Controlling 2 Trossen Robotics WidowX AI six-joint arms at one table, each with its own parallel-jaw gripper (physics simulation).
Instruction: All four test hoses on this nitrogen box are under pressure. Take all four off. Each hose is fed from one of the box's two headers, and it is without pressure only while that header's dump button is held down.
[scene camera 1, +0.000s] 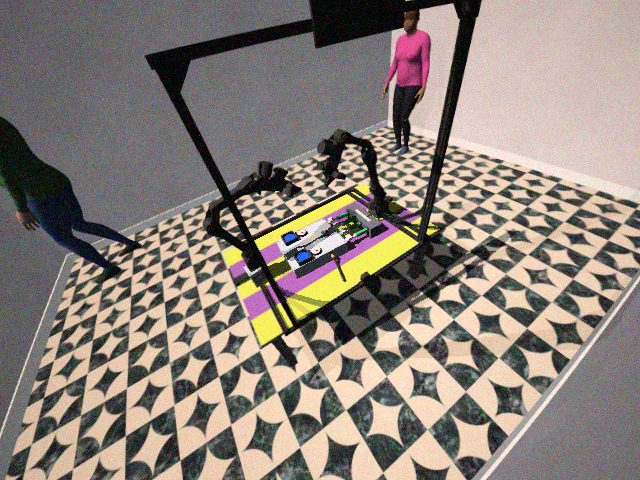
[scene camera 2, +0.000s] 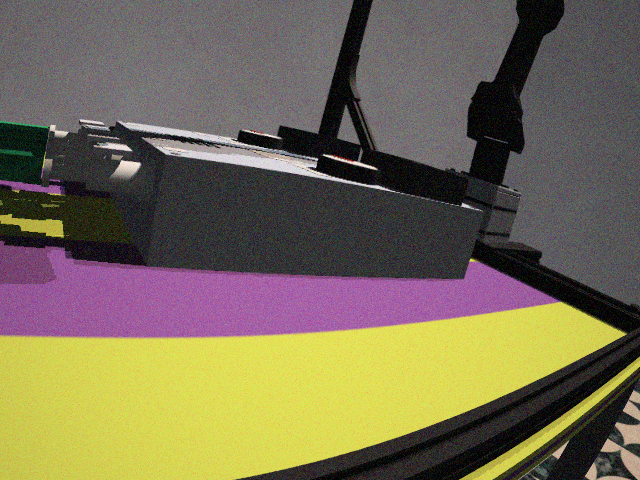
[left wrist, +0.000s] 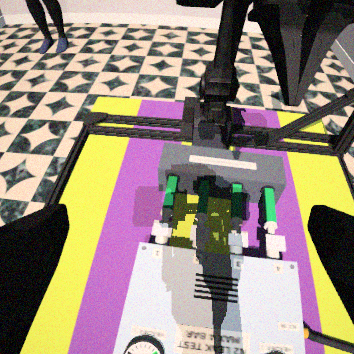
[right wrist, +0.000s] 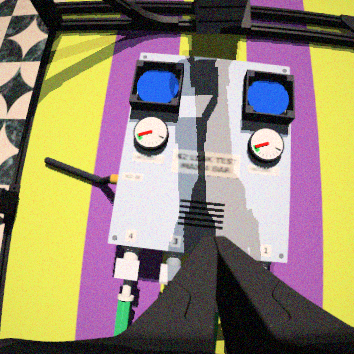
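Seen in the pictures: left gripper, fingertip midpoint: (scene camera 1: 296, 185) (left wrist: 190, 216); right gripper, fingertip midpoint: (scene camera 1: 325, 187) (left wrist: 290, 105) (right wrist: 211, 246); left arm's base at its link origin: (scene camera 1: 253, 265) (scene camera 2: 485, 181); right arm's base at its link origin: (scene camera 1: 378, 202) (left wrist: 212, 114).
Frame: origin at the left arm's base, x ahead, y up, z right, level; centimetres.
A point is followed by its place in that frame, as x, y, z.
The nitrogen box (scene camera 1: 330, 246) @[41.3, -3.2, 17.3] (scene camera 2: 310, 222) @[42.0, -6.7, -7.9] (left wrist: 145, 295) @[45.2, -3.2, -4.4] (right wrist: 150, 200) @[44.0, -3.2, 14.7] lies on the striped table. Two blue dump buttons, left (right wrist: 158, 86) @[24.6, -1.6, 12.9] and right (right wrist: 268, 97) @[27.4, -1.5, -5.7], stand in black guards with no finger on them. Beside them are gauges (right wrist: 151, 132) @[33.0, -1.7, 14.2] (right wrist: 266, 145) @[36.0, -1.7, -4.3] with red needles. Green-sleeved hose 1 (left wrist: 170, 191) @[66.8, -4.7, -0.5], hose 2 (left wrist: 203, 195) @[65.9, -4.7, 6.4], hose 3 (left wrist: 237, 195) @[65.9, -4.7, 13.6] and hose 4 (left wrist: 270, 205) @[63.3, -4.7, 20.2] (right wrist: 123, 317) @[62.1, -4.7, 19.6] are at the ports; shadow blurs the joints of 2 and 3. My left gripper (left wrist: 190, 216) @[38.5, 32.6, 0.1] is open and empty above. My right gripper (right wrist: 211, 246) @[50.4, 29.0, 8.7] (left wrist: 290, 105) @[50.4, 29.0, 8.7] is shut and empty, above the box.
A grey block (left wrist: 270, 167) @[72.5, -3.2, 21.9] with a white strip stands at the hoses' far ends. A black supply line (right wrist: 75, 170) @[36.6, -9.8, 30.0] leaves the box's side. A black frame post (scene camera 1: 449, 103) @[84.2, 63.5, 47.6] rises at the table edge. Two people stand on the floor beyond the table.
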